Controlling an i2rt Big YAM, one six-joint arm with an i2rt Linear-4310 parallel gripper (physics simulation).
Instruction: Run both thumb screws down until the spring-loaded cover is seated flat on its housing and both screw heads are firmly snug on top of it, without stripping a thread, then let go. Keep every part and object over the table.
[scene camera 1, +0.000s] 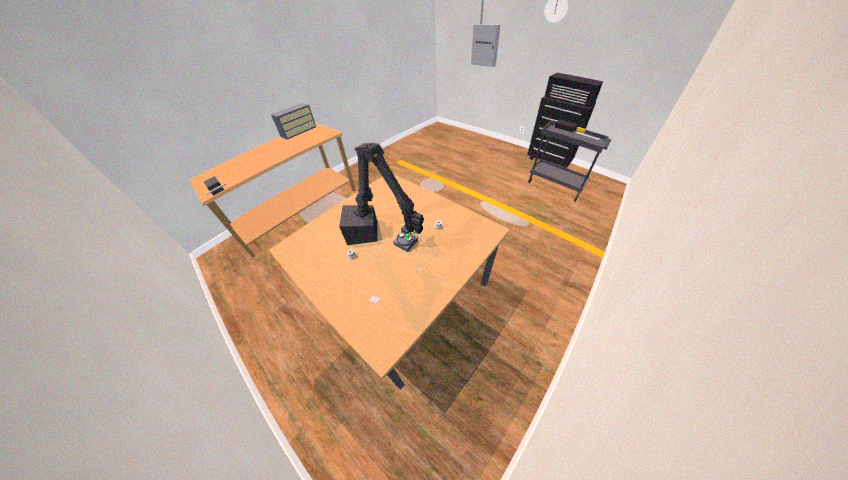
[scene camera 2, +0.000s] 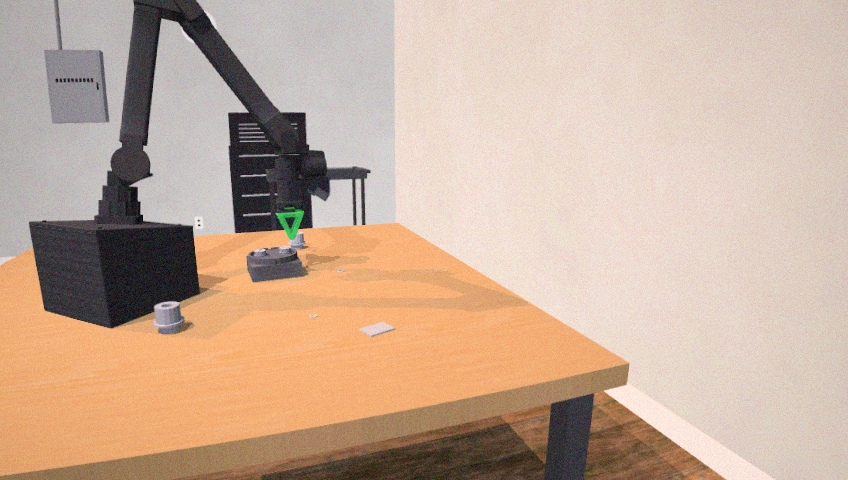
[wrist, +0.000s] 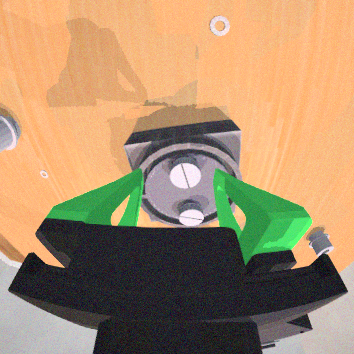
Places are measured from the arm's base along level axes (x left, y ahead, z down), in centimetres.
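Pixels of known places: gripper, fingertip midpoint: (scene camera 1: 411, 236) (scene camera 2: 291, 236) (wrist: 177, 174); arm's base, link origin: (scene camera 1: 363, 211) (scene camera 2: 119, 222).
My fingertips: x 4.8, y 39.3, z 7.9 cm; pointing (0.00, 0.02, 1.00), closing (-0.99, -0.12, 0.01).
For each thing: its top centre in the pictures, then the offset to it from my fingertips. Level surfaces: height alone.
- dark square housing, top centre: (wrist: 187, 193) (scene camera 2: 272, 252) (scene camera 1: 405, 237) dx -0.5, dy -5.2, dz +3.6 cm
- upper screw, top centre: (wrist: 184, 176) (scene camera 2: 284, 247) dx -0.4, dy -2.0, dz +2.6 cm
- lower screw, top centre: (wrist: 191, 217) dx -0.6, dy -8.4, dz +2.7 cm
- grey stepped cylinder, top centre: (scene camera 2: 166, 305) (wrist: 325, 251) (scene camera 1: 350, 252) dx -31.5, dy -28.8, dz +4.3 cm
- grey cylinder, top centre: (scene camera 2: 296, 232) (scene camera 1: 438, 222) dx +25.4, dy +5.4, dz +4.3 cm
- flat pale plate, top centre: (scene camera 2: 377, 328) (scene camera 1: 374, 299) dx -46.4, dy +7.6, dz +8.9 cm
- table, surface height: dz +9.2 cm
The dark square housing (scene camera 1: 405, 245) (scene camera 2: 277, 273) (wrist: 185, 133) sits on the table. Its round grey cover (wrist: 161, 194) lies inside a raised ring; whether it is fully flat is unclear. Two thumb screws with pale slotted heads stand on the cover: the upper screw (wrist: 185, 175) in the wrist view has a steep slot, and the lower screw (wrist: 191, 217) has a nearly level slot and is close to the gripper body. Dark shank shows beside both heads. My gripper (scene camera 2: 291, 236) (wrist: 177, 174) is open and empty above the cover, its green fingers either side of the upper screw in the wrist view.
A grey stepped cylinder (scene camera 1: 351, 254) (scene camera 2: 167, 318) stands near the black robot base (scene camera 1: 358, 224) (scene camera 2: 148, 273). Another grey cylinder (scene camera 1: 438, 225) (scene camera 2: 297, 240) stands behind the housing. A flat pale plate (scene camera 1: 374, 299) (scene camera 2: 376, 328) and small washers lie on the table (scene camera 1: 380, 350) (scene camera 2: 476, 368).
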